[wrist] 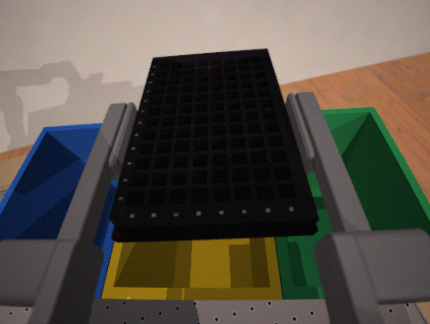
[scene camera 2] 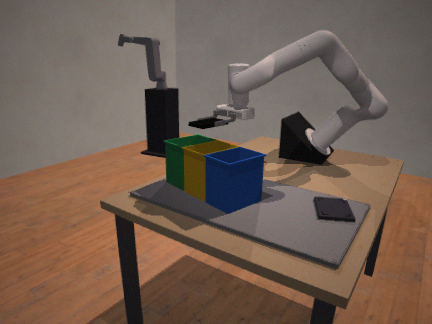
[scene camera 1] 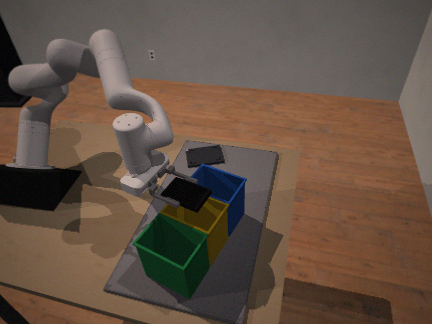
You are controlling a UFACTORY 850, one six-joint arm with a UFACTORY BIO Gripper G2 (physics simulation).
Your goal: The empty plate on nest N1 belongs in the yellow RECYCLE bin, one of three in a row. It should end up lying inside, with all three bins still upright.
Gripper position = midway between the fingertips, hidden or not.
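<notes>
Scene camera 1 shows the gripper [scene camera 1: 188, 194] together with a black plate [scene camera 1: 191, 196]. A green bin [scene camera 1: 174, 254] is visible too, both in the wrist view [wrist: 385, 185] and in scene camera 2 [scene camera 2: 174, 153]. The scene also has a yellow recycle bin [scene camera 1: 212, 219], which shows in the wrist view [wrist: 225, 269] and in scene camera 2 [scene camera 2: 194, 161] as well. A blue general bin [scene camera 2: 234, 177] is visible in scene camera 1 [scene camera 1: 226, 187] too, and scene camera 2 also shows a dark nest [scene camera 2: 336, 209].
</notes>
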